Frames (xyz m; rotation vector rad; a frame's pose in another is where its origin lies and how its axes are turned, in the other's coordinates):
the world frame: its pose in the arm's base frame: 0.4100 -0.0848 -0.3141 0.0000 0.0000 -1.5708
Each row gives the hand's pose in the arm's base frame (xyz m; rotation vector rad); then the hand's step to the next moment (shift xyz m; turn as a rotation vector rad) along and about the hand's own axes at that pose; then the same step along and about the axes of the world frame.
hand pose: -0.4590 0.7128 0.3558 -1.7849 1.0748 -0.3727
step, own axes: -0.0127 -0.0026 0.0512 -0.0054 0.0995 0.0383
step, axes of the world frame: -0.0405 0.0279 -0.0193 -0.0141 -0.0275 -0.1022
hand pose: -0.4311 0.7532 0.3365 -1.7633 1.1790 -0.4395
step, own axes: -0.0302 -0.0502 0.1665 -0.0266 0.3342 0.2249
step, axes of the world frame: -0.1144 0.1299 -0.0344 -0.1028 -0.0282 -0.3894
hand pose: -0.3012 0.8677 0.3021 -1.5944 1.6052 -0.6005
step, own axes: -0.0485 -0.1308 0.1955 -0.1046 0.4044 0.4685
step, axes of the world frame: -0.0713 0.2293 -0.0018 -0.2325 0.1141 -0.5718
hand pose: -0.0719 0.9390 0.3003 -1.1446 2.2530 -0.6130
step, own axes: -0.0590 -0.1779 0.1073 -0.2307 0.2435 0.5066
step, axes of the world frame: 0.0629 0.2023 0.0419 -0.2449 0.2956 -0.4710
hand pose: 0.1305 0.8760 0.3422 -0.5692 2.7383 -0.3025
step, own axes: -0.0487 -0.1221 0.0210 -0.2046 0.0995 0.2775
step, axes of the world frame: 0.0922 0.0923 0.0267 -0.1364 0.2415 -0.2276
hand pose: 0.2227 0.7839 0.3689 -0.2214 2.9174 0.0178
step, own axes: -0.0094 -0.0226 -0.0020 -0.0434 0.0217 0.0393
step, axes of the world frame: 0.0210 0.0121 0.0041 -0.0290 0.0470 -0.0292
